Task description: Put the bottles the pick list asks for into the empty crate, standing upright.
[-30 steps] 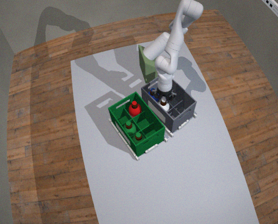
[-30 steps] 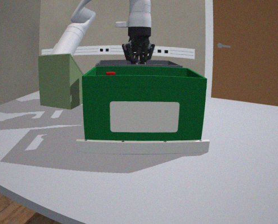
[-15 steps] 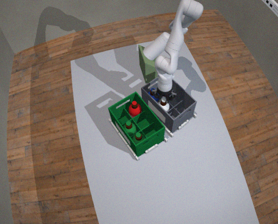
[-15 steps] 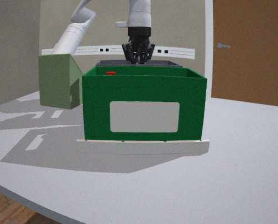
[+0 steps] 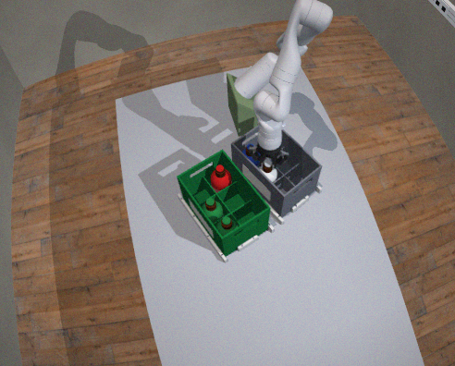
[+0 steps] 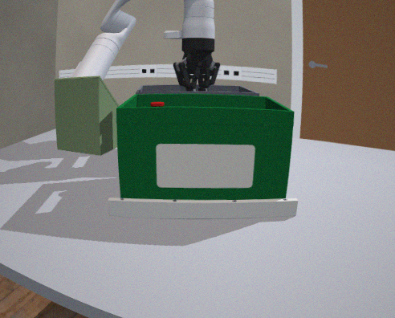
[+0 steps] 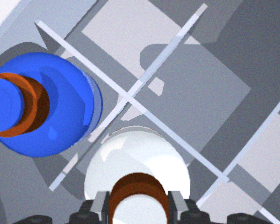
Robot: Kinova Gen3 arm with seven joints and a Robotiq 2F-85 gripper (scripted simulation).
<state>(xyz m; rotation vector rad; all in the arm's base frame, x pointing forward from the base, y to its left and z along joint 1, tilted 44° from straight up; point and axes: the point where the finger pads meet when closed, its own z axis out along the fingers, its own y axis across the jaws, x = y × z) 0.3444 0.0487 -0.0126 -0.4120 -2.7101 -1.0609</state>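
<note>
Now: hand 70 mm above the white-label bottle. From my hand the other things lie so: grey crate: 70 mm below, 40 mm to the left, 20 mm behind; then blue-label bottle: 80 mm behind, 70 mm below, 50 mm to the right; then red-label bottle: 160 mm to the right, 70 mm below, 10 mm behind.
</note>
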